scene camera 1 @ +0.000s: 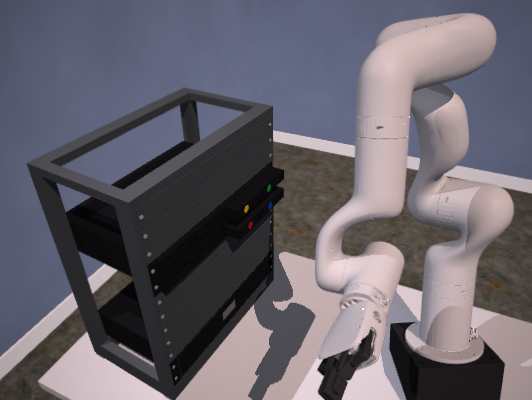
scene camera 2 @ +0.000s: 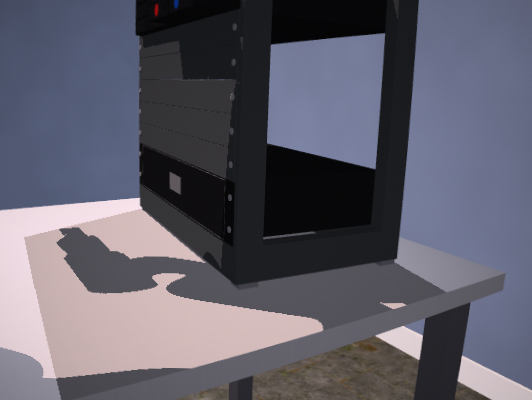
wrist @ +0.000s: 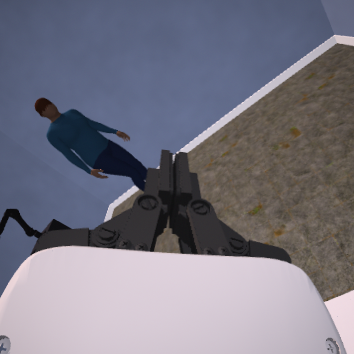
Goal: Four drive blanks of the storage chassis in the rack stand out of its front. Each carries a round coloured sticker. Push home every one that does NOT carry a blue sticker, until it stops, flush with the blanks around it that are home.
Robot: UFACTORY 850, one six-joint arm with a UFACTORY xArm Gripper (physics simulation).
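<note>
The rack (scene camera 1: 131,240) (scene camera 2: 252,150) holds the black storage chassis (scene camera 1: 190,250). At its right end in scene view 1, four dark blanks stand out of the front. The upper ones carry a yellow sticker (scene camera 1: 246,208) and a green sticker (scene camera 1: 269,188). The lower ones carry a red sticker (scene camera 1: 250,225) (scene camera 2: 156,10) and a blue sticker (scene camera 1: 270,205) (scene camera 2: 176,4). Scene view 2 cuts off the upper row. My gripper (scene camera 1: 334,389) (wrist: 170,168) is shut and empty, its fingers together. It is in front of the rack, lower than the blanks and apart from them.
The rack stands on a pale table (scene camera 1: 70,375) (scene camera 2: 175,345). The arm's black base (scene camera 1: 450,382) is at the right in scene view 1. Another black unit (scene camera 2: 200,200) sits low in the rack. A person in a blue top (wrist: 80,137) stands beyond the fingers in the wrist view.
</note>
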